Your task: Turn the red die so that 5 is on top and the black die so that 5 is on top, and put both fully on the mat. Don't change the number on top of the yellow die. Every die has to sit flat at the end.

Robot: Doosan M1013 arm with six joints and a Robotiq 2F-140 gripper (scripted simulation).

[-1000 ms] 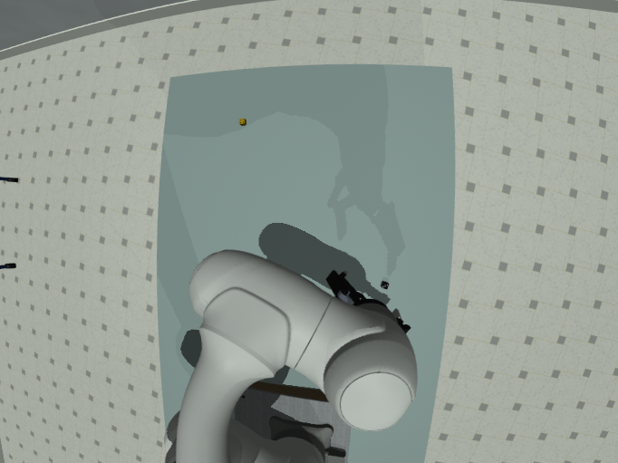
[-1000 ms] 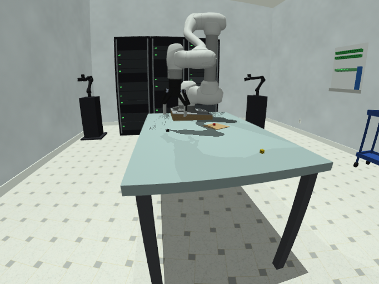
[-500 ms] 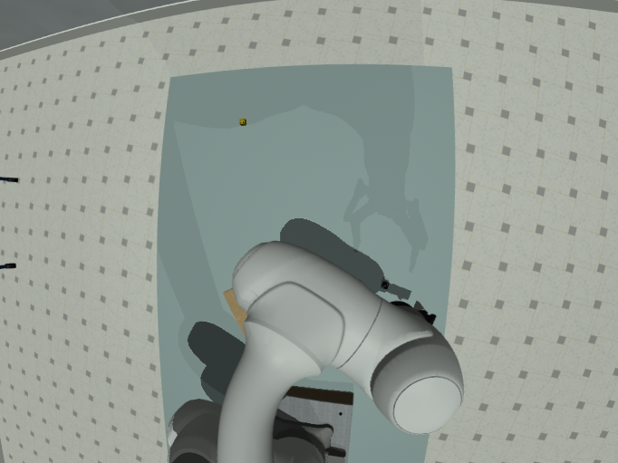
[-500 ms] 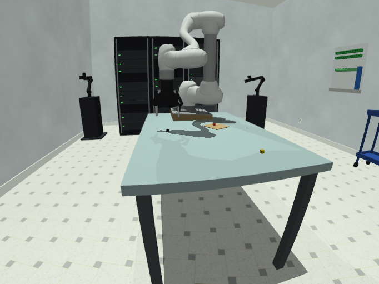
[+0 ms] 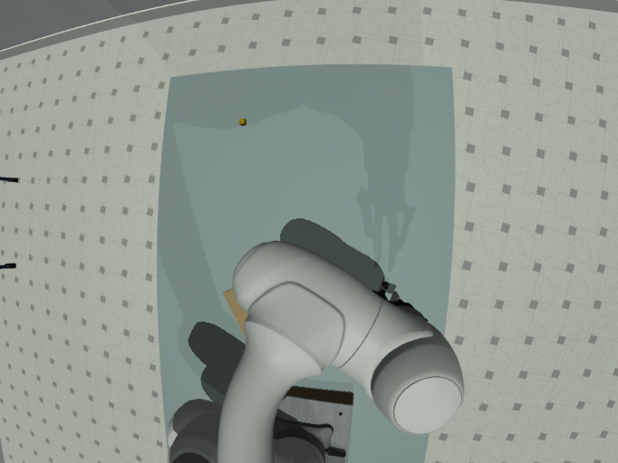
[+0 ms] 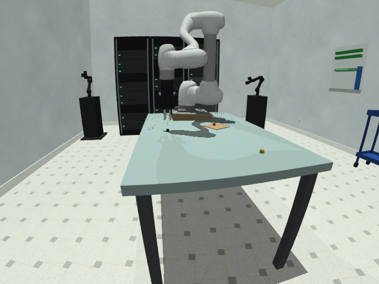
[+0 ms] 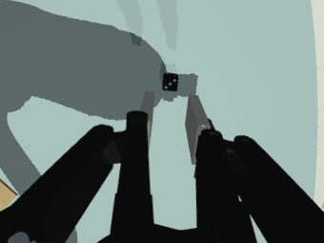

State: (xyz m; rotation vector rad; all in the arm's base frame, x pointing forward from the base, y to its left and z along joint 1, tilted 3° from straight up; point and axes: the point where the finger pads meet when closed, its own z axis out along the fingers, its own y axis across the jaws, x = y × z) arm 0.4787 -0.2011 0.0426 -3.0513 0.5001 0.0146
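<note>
The black die is 1 cm ahead of my hand and 10 cm below it. Also, from my hand: tan mat (8 cm behind, 35 cm to the left, 11 cm below); then yellow die (44 cm ahead, 40 cm to the left, 10 cm below); then red die (10 cm behind, 34 cm to the left, 10 cm below).
</note>
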